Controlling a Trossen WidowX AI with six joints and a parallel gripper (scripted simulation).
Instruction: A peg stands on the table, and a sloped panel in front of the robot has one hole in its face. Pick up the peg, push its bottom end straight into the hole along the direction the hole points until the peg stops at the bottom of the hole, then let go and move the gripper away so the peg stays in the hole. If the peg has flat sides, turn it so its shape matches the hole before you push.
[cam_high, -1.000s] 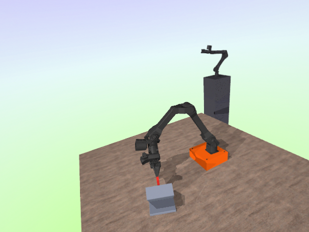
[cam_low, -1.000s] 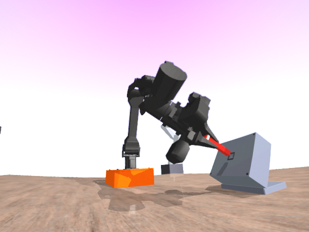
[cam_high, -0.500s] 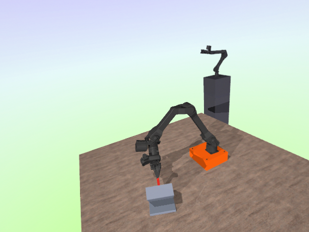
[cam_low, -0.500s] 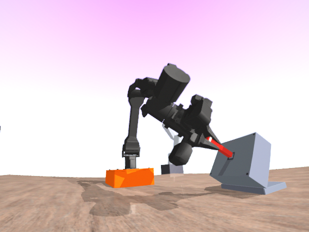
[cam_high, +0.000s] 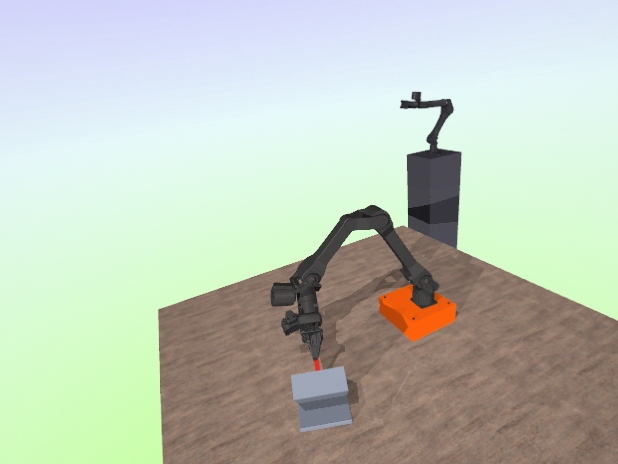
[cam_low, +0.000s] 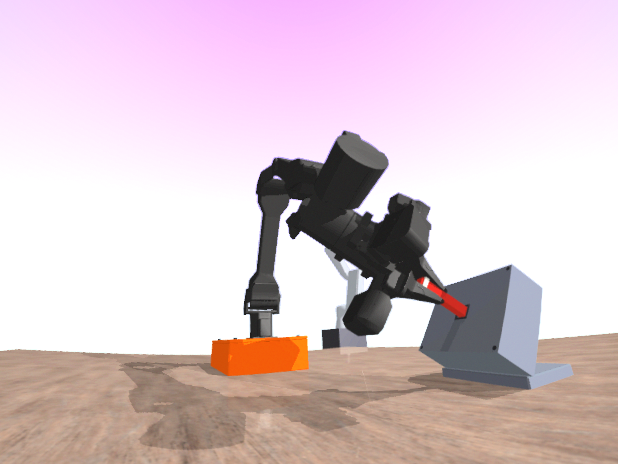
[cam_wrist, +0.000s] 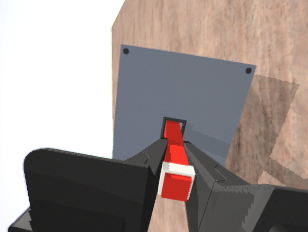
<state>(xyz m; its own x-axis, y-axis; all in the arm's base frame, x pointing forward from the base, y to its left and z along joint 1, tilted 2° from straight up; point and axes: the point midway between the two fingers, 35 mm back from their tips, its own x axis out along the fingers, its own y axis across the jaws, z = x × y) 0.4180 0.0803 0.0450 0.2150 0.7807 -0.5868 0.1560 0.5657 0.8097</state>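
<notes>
The sloped grey panel is 1 cm ahead of my gripper tip, 5 cm to the left of it and 4 cm below it. Round my gripper tip: red square peg (1 cm behind, 1 cm to the right, 1 cm above).
</notes>
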